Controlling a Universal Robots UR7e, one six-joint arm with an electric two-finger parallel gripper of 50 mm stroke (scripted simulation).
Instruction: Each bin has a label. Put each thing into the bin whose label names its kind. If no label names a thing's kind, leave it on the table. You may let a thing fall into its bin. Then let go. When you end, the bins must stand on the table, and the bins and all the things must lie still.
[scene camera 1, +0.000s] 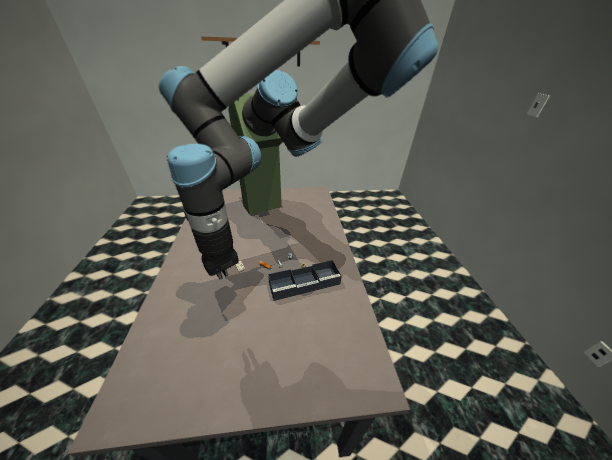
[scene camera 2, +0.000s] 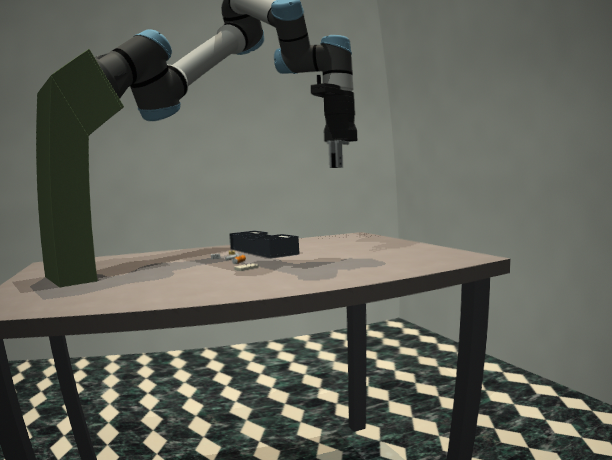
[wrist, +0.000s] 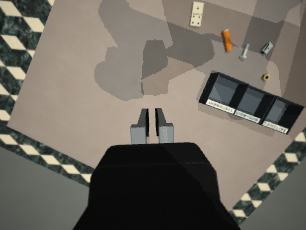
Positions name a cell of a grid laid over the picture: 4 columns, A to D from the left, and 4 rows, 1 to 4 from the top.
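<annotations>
Visible: my gripper, in scene camera 1 (B3), scene camera 2 (C2), wrist view (B3).
</annotations>
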